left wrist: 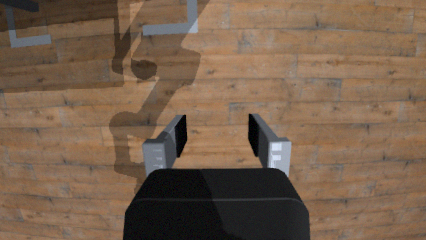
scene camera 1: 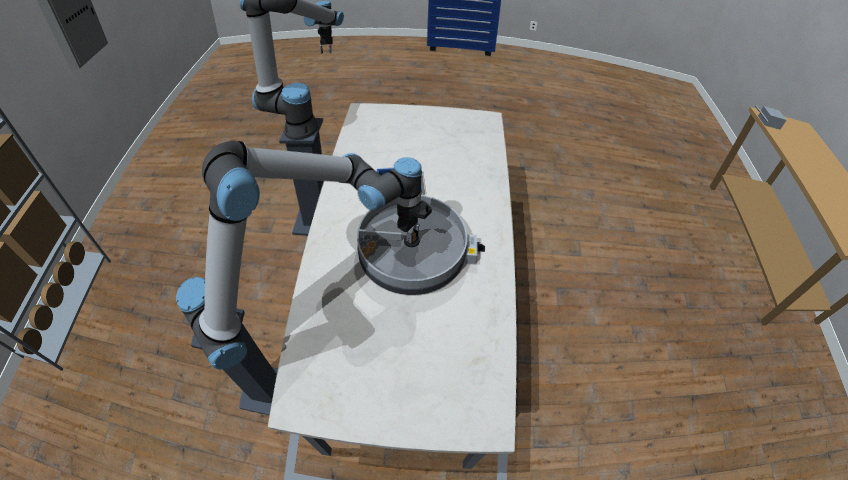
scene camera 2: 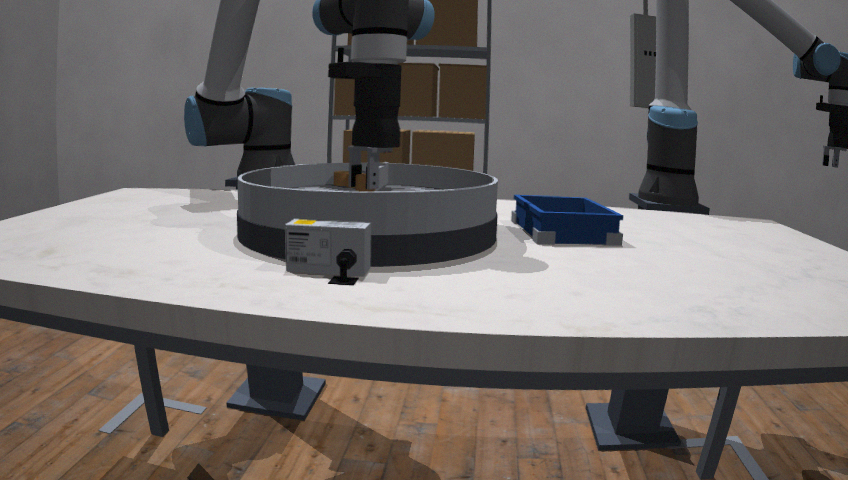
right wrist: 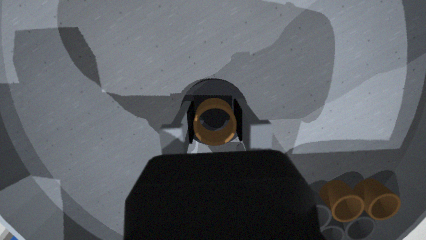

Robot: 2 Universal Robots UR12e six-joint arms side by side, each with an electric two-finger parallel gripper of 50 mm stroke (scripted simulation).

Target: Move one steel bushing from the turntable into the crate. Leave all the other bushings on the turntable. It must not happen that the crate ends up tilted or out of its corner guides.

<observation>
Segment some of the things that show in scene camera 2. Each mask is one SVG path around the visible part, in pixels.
The right gripper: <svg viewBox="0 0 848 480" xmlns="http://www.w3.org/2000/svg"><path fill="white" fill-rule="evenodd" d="M357 78L355 79L354 86L356 119L352 130L352 146L348 146L349 187L356 187L356 175L362 174L361 151L367 151L366 189L379 188L380 153L391 153L393 148L390 147L400 146L400 127L397 117L400 107L401 79Z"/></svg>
A blue crate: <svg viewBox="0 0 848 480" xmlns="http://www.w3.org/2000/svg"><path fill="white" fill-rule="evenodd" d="M514 195L517 213L516 223L532 237L533 228L536 228L538 231L556 232L555 244L606 244L607 233L619 233L620 220L623 220L623 215L588 198Z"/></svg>
</observation>
